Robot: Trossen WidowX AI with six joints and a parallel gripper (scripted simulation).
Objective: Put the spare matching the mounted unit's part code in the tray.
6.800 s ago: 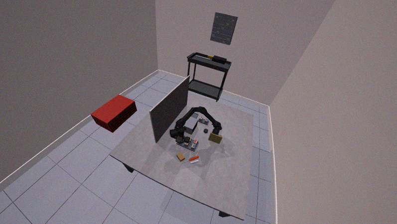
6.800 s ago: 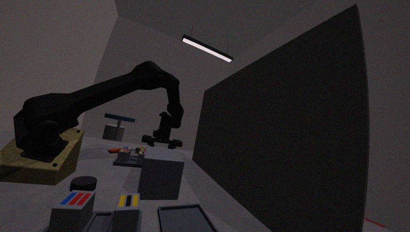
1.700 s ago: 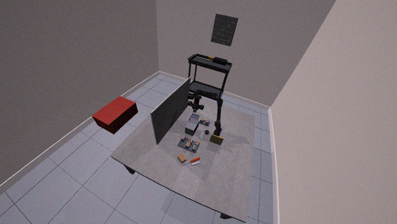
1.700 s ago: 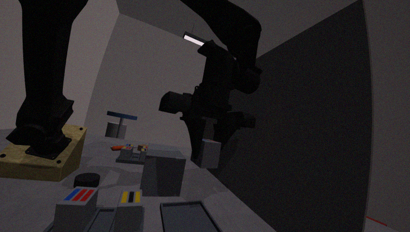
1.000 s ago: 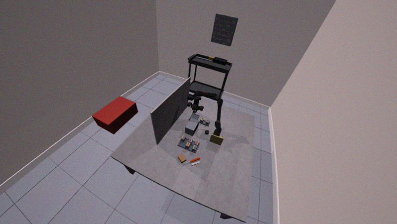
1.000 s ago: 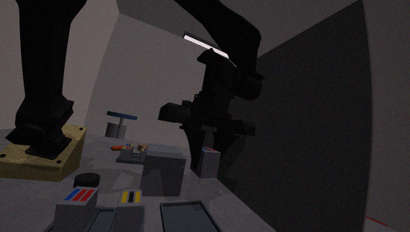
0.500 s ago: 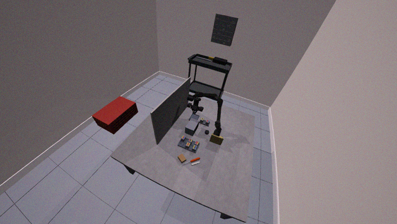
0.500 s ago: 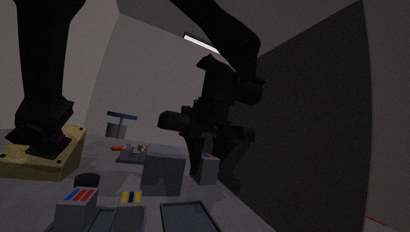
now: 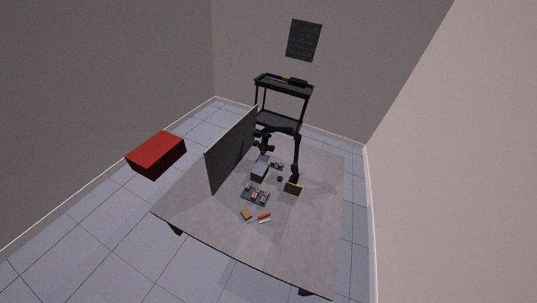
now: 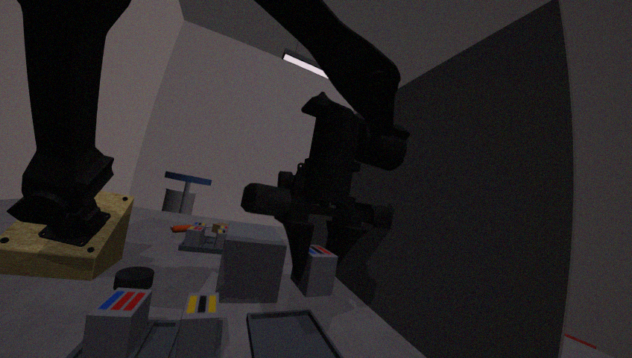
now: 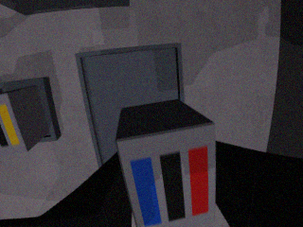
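The tray lies 90 mm below my gripper tip and 10 mm behind it. Round my gripper tip: brown block 550 mm to the left, 150 mm behind, 70 mm below; upright partition 190 mm to the left, 160 mm ahead, 140 mm above; mounted unit 190 mm to the left, 70 mm behind, 40 mm below.
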